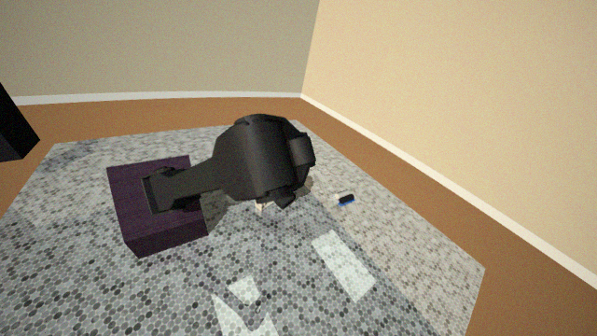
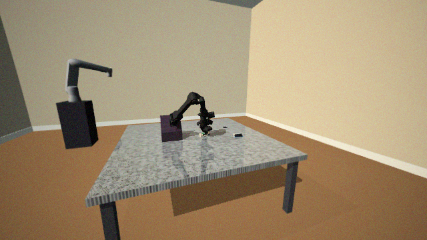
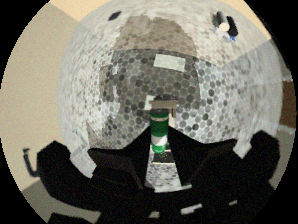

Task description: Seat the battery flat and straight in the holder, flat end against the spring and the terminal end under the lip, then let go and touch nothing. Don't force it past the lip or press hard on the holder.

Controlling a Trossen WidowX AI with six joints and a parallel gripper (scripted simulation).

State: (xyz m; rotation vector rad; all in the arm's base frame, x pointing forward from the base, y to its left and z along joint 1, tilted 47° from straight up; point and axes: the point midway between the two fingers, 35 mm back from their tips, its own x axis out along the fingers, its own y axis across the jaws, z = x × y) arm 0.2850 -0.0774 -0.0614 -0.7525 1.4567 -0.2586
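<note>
My gripper tip is now 10 mm below the battery. Also, from my gripper tip: remote battery door 300 mm ahead, 200 mm to the left, 10 mm below.
</note>
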